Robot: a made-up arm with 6 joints. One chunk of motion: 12 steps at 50 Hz.
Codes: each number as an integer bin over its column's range. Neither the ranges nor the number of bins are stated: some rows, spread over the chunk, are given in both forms.
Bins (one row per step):
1: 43 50 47 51 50 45
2: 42 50 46 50 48 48
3: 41 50 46 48 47 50
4: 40 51 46 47 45 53
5: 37 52 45 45 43 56
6: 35 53 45 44 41 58
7: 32 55 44 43 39 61
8: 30 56 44 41 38 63
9: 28 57 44 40 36 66
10: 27 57 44 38 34 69
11: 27 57 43 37 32 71
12: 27 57 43 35 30 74
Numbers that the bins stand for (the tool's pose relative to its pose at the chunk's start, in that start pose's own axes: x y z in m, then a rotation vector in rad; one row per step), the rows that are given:
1: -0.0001 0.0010 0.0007 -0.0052 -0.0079 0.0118
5: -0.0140 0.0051 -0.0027 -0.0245 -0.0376 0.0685
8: -0.0303 0.0131 -0.0044 -0.0375 -0.0588 0.1045
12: -0.0373 0.0152 -0.0062 -0.0569 -0.0927 0.1612
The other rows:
2: -0.0024 0.0010 -0.0010 -0.0084 -0.0164 0.0273
3: -0.0047 0.0010 -0.0010 -0.0148 -0.0206 0.0376
4: -0.0071 0.0030 -0.0010 -0.0181 -0.0291 0.0530
6: -0.0187 0.0071 -0.0027 -0.0278 -0.0461 0.0788
7: -0.0257 0.0111 -0.0044 -0.0310 -0.0545 0.0942
9: -0.0349 0.0152 -0.0044 -0.0407 -0.0673 0.1200
10: -0.0373 0.0152 -0.0044 -0.0472 -0.0758 0.1355
11: -0.0373 0.0152 -0.0062 -0.0504 -0.0842 0.1458

